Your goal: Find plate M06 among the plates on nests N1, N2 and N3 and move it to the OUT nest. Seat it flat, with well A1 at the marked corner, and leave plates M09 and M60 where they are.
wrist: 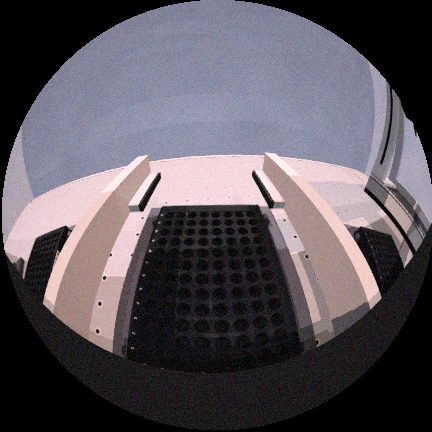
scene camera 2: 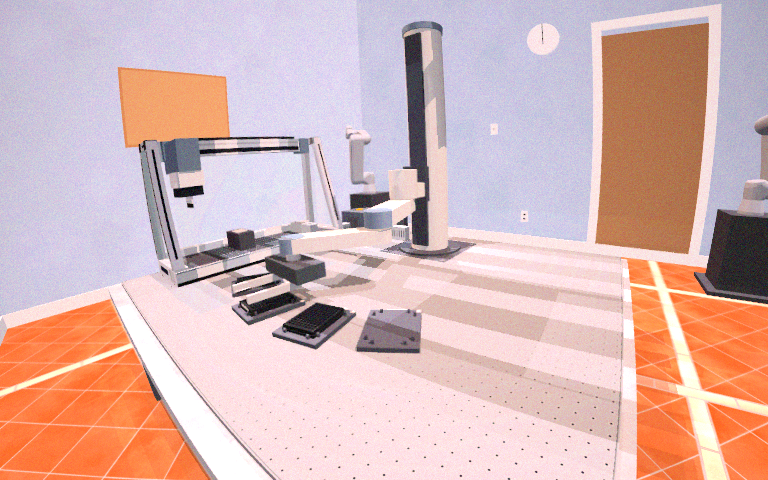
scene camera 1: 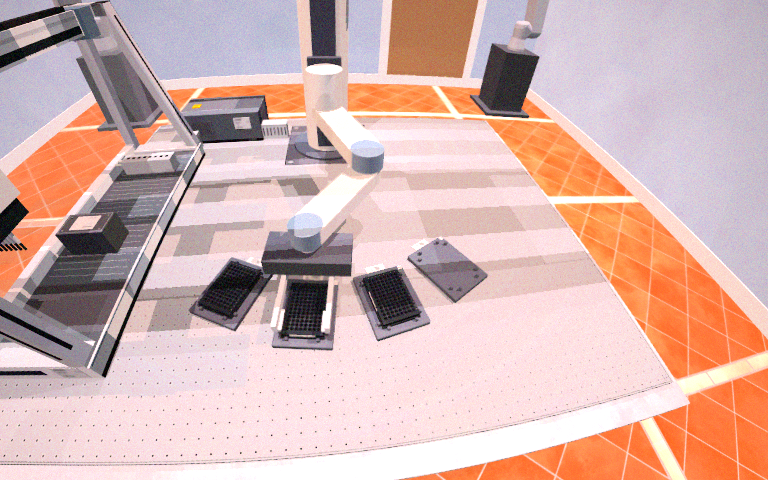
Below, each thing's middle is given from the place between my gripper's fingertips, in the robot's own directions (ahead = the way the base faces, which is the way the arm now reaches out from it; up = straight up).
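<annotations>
The nest labelled OUT point(scene camera 1: 277, 342) has my hand 5 cm above it, 8 cm past it and 1 cm to the right of it. Counted from my hand, nest N2 point(scene camera 1: 380, 334) is 19 cm to the left, 9 cm behind and 5 cm below, and the nest labelled N1 point(scene camera 1: 452, 272) is 34 cm to the left, 17 cm behind and 5 cm below. As for nest N3 point(scene camera 1: 232, 324), it is 16 cm to the right of my hand, 14 cm behind it and 5 cm below it.
</annotations>
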